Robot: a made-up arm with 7 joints.
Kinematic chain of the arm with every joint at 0, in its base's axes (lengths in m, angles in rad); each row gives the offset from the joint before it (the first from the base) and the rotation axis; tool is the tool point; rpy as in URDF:
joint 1: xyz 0.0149 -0.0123 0.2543 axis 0 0.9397 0.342
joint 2: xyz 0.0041 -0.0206 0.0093 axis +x
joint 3: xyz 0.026 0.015 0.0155 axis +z
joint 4: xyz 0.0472 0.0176 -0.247 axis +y
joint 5: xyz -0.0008 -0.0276 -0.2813 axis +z
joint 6: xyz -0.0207 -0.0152 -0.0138 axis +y
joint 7: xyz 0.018 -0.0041 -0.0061 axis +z
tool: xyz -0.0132 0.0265 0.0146 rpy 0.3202 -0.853 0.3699
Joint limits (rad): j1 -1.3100..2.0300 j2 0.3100..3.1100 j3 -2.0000..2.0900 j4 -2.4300..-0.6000 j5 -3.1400..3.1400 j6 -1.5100..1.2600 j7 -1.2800..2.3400
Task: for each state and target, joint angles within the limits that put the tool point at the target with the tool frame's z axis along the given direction. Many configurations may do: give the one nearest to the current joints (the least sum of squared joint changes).
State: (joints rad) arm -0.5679 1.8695 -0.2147 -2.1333 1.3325 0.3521 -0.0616
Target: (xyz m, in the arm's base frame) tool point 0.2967 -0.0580 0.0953 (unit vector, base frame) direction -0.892 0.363 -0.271
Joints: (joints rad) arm -0.3274 1.1492 -0.8471 -2.0701 1.1466 0.2107 -0.2454
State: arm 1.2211 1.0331 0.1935 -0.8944 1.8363 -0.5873 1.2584
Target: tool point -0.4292 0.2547 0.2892 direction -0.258 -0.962 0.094
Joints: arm 1.9202 1.1506 -0.3844 -0.6000 0.8848 -1.2283 0.8651
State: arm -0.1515 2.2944 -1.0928 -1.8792 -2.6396 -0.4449 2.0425
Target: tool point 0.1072 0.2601 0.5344 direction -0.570 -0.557 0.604
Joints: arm -0.4277 3.0793 -1.3023 -1.5389 -2.6710 -0.0629 1.9377
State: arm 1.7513 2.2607 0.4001 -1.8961 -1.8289 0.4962 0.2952
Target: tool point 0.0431 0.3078 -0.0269 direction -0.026 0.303 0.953
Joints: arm 1.8743 1.8971 0.3334 -1.5957 -1.6556 0.7304 0.0817
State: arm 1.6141 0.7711 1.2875 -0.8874 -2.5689 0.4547 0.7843
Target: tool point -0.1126 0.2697 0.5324 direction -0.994 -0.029 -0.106
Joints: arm 1.6964 0.7510 2.0900 -1.3351 -2.3215 0.7335 1.1645
